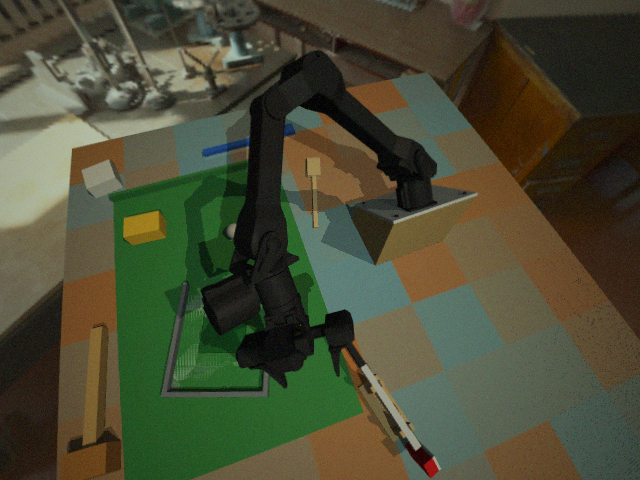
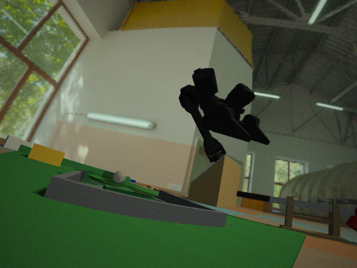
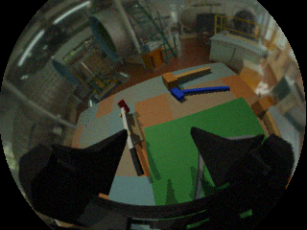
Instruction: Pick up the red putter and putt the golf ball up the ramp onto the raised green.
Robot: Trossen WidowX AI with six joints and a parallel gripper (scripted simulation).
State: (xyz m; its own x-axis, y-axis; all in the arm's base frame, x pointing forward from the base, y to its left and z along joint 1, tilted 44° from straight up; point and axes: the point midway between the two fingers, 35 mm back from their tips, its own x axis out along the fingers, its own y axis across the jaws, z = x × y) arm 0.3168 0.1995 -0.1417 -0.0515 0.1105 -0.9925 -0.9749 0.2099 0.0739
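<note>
Now: the red putter 13 cm behind my gripper tip, 7 cm to the left of it and 11 cm below it. Round my gripper tip: white golf ball (9 cm ahead, 41 cm to the right, 15 cm below); low wooden stand (13 cm behind, 8 cm to the left, 14 cm below); wooden paddle (16 cm behind, 52 cm to the right, 17 cm below).
</note>
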